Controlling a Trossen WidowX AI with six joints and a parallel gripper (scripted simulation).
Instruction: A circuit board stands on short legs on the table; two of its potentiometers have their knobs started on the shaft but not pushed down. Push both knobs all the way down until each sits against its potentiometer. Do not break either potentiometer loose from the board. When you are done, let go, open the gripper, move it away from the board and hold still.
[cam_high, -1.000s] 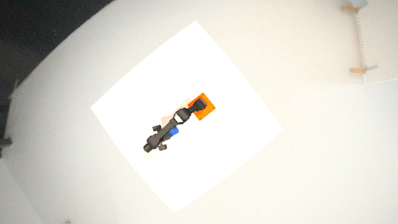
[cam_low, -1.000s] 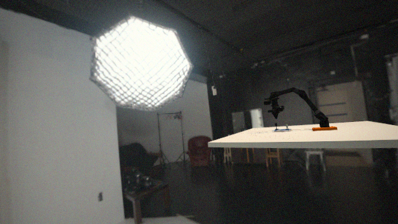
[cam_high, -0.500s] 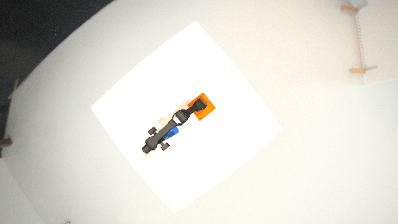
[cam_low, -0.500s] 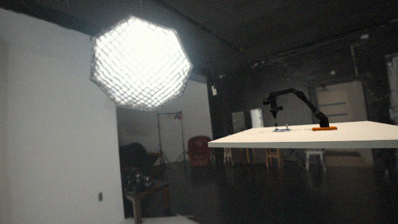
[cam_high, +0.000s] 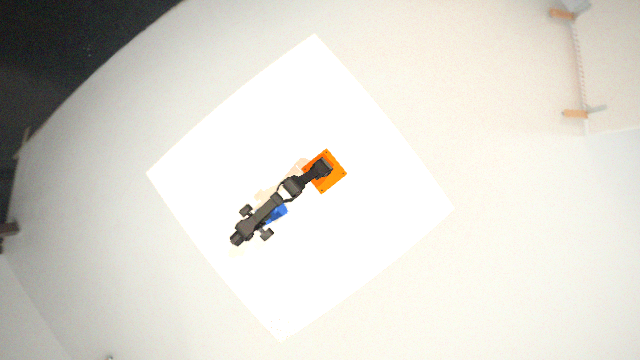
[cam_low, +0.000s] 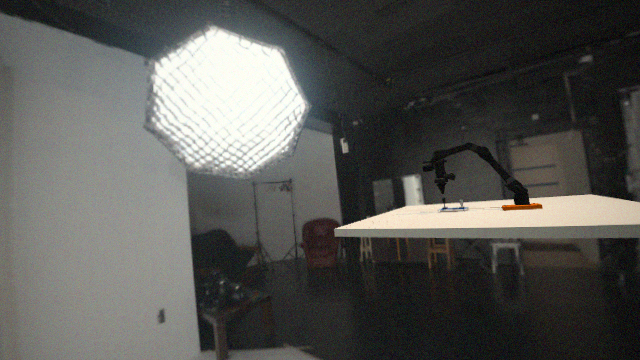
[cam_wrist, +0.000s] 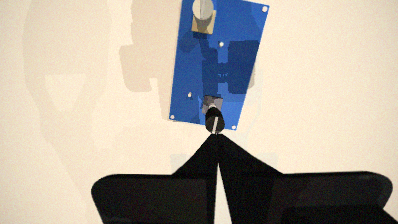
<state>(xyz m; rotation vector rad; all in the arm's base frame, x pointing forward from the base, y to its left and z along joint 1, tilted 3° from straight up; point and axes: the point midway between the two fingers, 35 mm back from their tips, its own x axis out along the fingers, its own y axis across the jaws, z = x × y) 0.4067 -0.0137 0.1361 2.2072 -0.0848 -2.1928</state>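
My gripper tip is now 60 mm above the grey potentiometer. Round my gripper tip: pale grey knob (100 mm behind, 10 mm to the right, 60 mm below).
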